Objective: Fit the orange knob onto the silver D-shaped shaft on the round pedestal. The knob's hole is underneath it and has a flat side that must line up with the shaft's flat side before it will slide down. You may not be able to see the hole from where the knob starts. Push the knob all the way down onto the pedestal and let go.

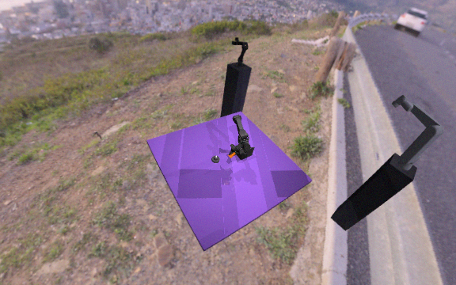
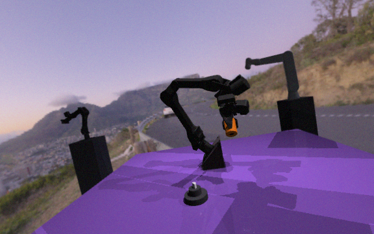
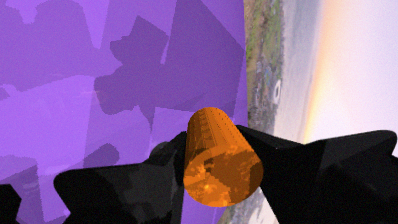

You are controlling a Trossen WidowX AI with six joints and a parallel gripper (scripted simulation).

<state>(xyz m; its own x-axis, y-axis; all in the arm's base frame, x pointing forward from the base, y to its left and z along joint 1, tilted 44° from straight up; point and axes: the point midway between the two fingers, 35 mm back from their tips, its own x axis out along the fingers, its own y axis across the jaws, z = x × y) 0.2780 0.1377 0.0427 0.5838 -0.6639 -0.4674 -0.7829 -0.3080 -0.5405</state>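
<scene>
The orange knob is 2 cm behind my gripper tip, 2 cm above it and 1 cm to the left of it. The rest, counted from my gripper tip: round pedestal: 18 cm below, 17 cm to the right, 2 cm ahead.
</scene>
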